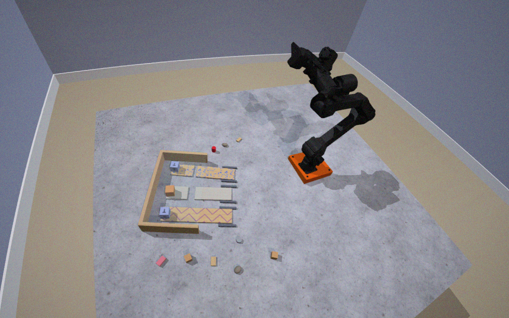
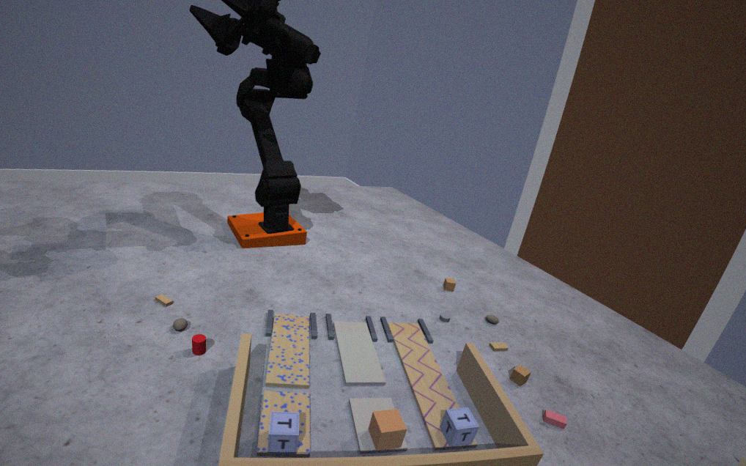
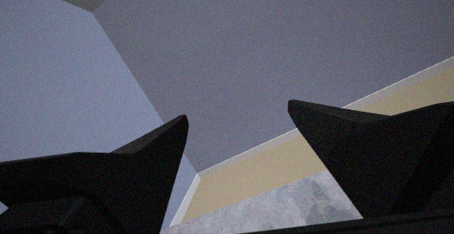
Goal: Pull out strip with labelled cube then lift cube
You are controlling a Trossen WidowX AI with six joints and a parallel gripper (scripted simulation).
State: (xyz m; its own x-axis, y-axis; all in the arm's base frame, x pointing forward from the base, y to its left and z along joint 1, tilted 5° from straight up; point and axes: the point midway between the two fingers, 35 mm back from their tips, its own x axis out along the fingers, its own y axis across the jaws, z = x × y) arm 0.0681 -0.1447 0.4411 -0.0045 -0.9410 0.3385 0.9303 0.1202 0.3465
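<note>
The zigzag strip lies 46 cm below my gripper tip, 45 cm ahead of it and 23 cm to the left of it. Round my gripper tip: red cylinder 46 cm below, 29 cm ahead, 4 cm to the right; then pink block 60 cm ahead, 46 cm below, 34 cm to the left.
</note>
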